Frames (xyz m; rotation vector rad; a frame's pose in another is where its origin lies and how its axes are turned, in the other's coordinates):
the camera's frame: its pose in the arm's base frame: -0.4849 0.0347 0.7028 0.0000 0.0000 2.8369
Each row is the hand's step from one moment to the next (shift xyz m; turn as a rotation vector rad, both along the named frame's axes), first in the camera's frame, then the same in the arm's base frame.
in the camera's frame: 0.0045 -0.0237 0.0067 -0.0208 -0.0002 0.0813
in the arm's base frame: 0.0028 0.0240 0.0067 0.0199 -0.0060 0.0813
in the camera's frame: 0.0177 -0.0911 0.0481 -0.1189 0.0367 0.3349
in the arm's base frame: 0.0104 0.0922 0.0481 0.1024 -0.0707 0.3349
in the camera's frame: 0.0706 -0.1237 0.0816 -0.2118 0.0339 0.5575
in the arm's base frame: -0.0302 0.1392 0.0816 0.1919 -0.0959 0.5575
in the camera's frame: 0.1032 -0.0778 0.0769 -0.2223 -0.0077 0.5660
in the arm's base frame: -0.0751 0.1052 0.0769 0.2144 -0.0593 0.5660
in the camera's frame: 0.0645 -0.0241 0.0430 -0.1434 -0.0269 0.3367
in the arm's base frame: -0.0543 0.0423 0.0430 0.1449 -0.0174 0.3367
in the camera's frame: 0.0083 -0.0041 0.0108 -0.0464 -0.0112 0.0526
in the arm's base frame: -0.0067 0.0064 0.0108 0.0476 -0.0032 0.0526
